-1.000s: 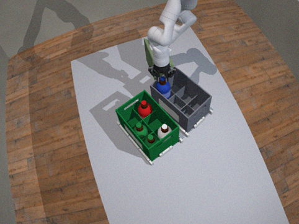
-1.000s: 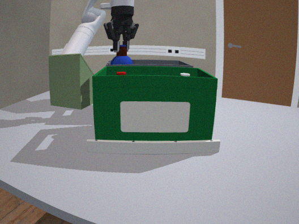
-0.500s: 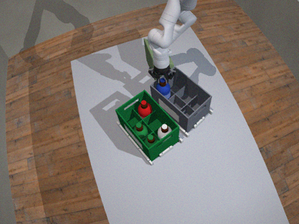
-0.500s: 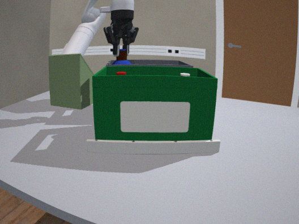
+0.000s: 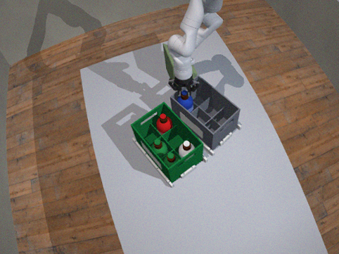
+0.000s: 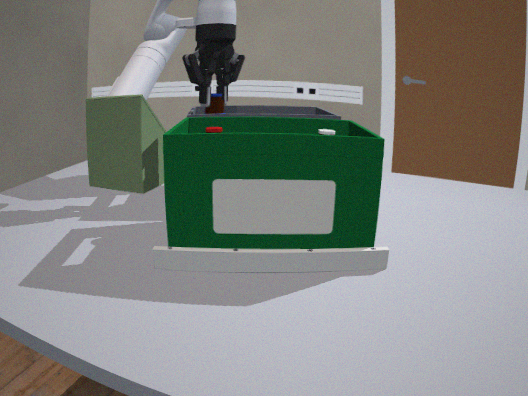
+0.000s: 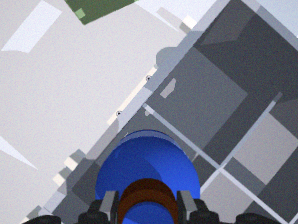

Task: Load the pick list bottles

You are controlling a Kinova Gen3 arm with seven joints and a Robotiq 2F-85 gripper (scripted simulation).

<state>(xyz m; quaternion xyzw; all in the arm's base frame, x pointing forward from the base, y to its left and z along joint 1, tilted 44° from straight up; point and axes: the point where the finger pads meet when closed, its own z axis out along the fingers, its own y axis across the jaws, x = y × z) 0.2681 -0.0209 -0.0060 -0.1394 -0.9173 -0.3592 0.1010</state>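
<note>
Right now the blue-label bottle is 7 cm below my hand. Round my hand: grey crate: 6 cm ahead, 8 cm to the left, 12 cm below; then green crate: 17 cm ahead, 12 cm to the right, 12 cm below; then red-label bottle: 7 cm ahead, 12 cm to the right, 12 cm below.
</note>
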